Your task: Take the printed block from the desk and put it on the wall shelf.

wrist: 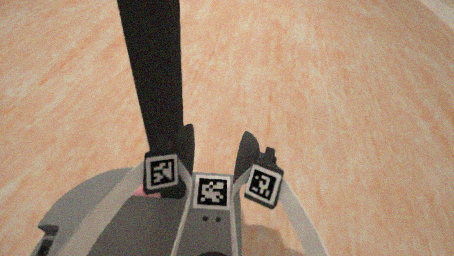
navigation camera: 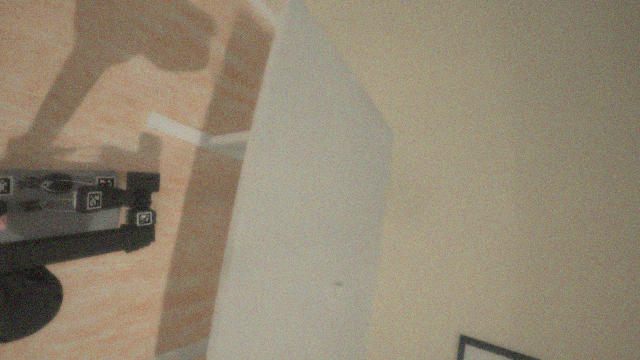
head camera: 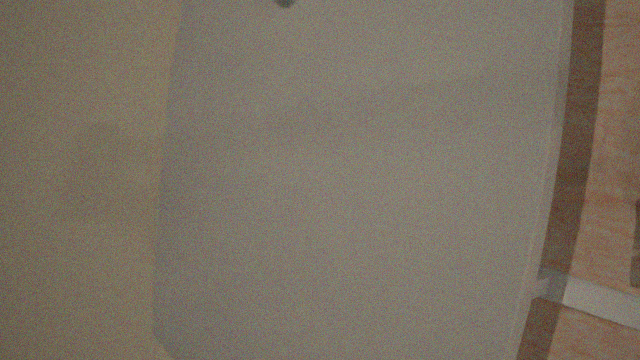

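The pale desk (head camera: 350, 200) (navigation camera: 310, 150) runs along the wall. In the navigation camera the printed block (navigation camera: 338, 285) is a tiny faint shape with a dark mark on the desk's lower part. A dark spot cut off at the head camera's top edge may be its shadow; the block's body does not show there. My gripper (wrist: 216, 146) is open in the wrist view, its two dark fingertips apart with floor showing between them. It is over the floor beside my base, away from the block. The wall shelf does not show in these views.
The wall (head camera: 75, 150) (navigation camera: 500, 150) rises behind the desk, with a dark picture frame (navigation camera: 461, 348) low in the navigation view. A white desk foot (head camera: 600, 297) (navigation camera: 172, 127) lies on the wooden floor. My black mast (wrist: 157, 75) and grey base (wrist: 130, 225) are close to the gripper.
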